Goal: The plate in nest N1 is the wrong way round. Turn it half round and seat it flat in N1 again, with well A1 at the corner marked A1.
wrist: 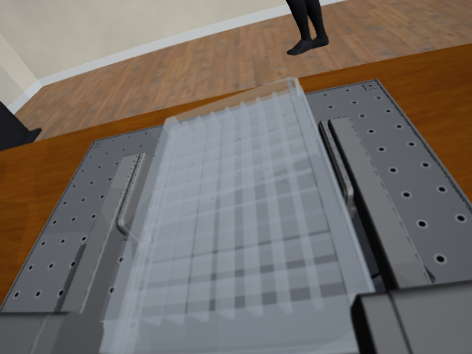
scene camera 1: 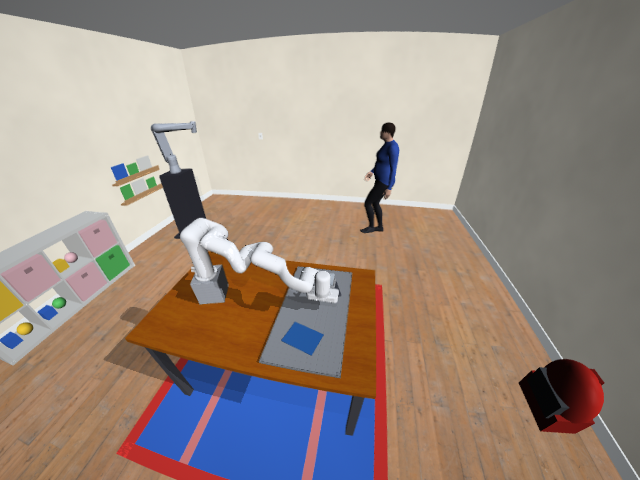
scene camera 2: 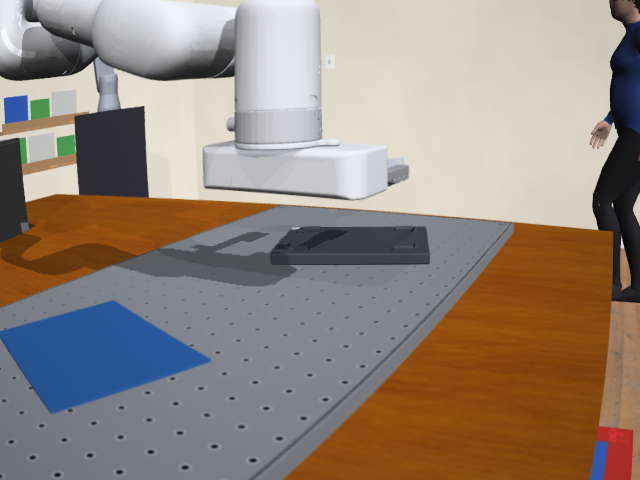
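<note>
The clear plate (scene camera 2: 397, 162) (wrist: 240, 220) has a grid of wells and is held between the fingers of my gripper (wrist: 237, 182), which is shut on its two long sides. The plate looks about level and is raised above the board; in scene camera 2 most of it is hidden behind the white gripper body. A dark nest (scene camera 2: 356, 258) with raised corner pieces lies on the grey board below the gripper, apart from it, and no plate shows in it. In the wrist view the plate covers most of what lies beneath. No well lettering or A1 corner mark is readable.
The grey perforated board (scene camera 1: 336, 330) (scene camera 2: 320, 310) (wrist: 412, 145) lies on the wooden table (scene camera 1: 217, 330) (scene camera 2: 491, 320). A flat blue square (scene camera 1: 302, 338) (scene camera 2: 103, 356) lies on the board towards the front. A person (scene camera 1: 385, 165) (scene camera 2: 625, 103) stands beyond the table.
</note>
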